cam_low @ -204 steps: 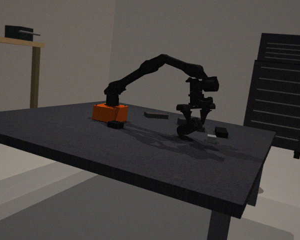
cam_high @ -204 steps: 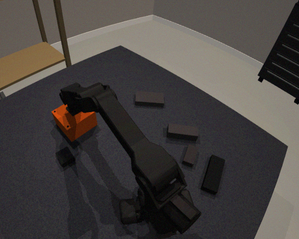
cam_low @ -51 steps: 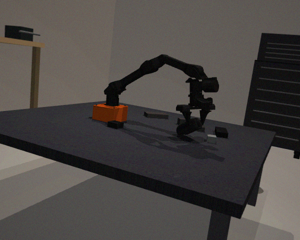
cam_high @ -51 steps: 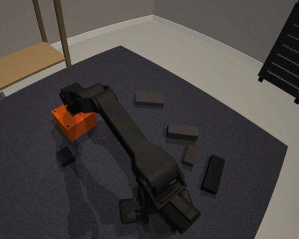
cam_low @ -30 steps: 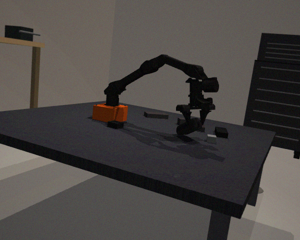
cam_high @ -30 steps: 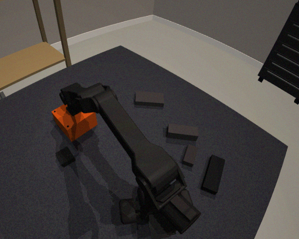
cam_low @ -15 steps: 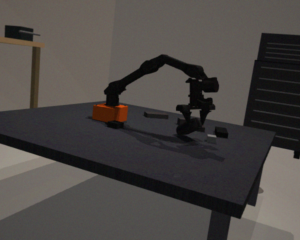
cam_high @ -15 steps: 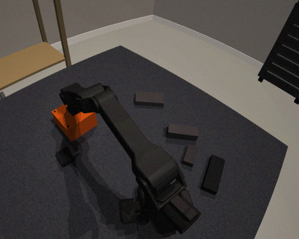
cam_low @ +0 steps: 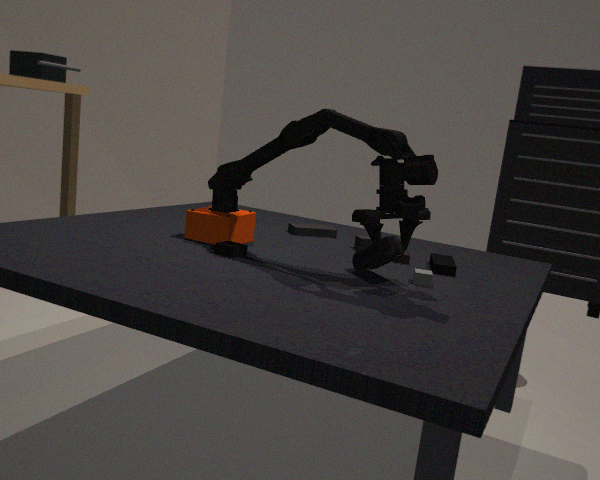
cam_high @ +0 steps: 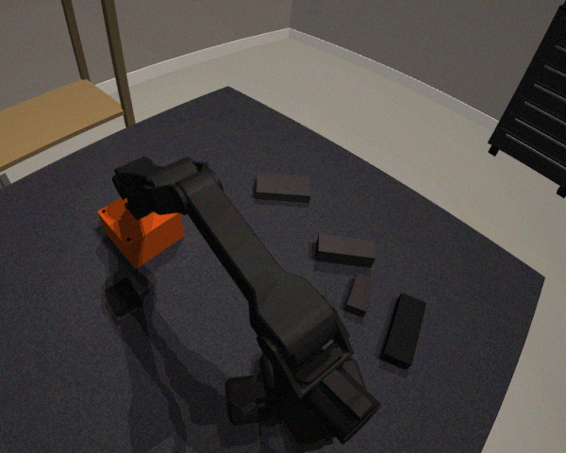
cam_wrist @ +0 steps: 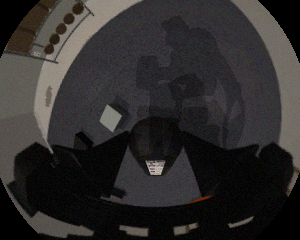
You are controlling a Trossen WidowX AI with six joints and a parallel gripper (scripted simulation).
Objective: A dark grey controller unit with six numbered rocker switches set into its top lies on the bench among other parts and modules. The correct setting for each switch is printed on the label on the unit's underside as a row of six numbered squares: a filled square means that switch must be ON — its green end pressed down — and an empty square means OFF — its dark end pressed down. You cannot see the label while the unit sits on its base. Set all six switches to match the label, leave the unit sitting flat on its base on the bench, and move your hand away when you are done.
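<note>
My gripper tip is now 80 mm to the right of the light grey cube, 60 mm short of it and 60 mm above it. The rest, counted from my gripper tip: long black block: 300 mm to the left, 60 mm below, 50 mm ahead; black cube: 390 mm behind, 80 mm to the right, 60 mm below.
</note>
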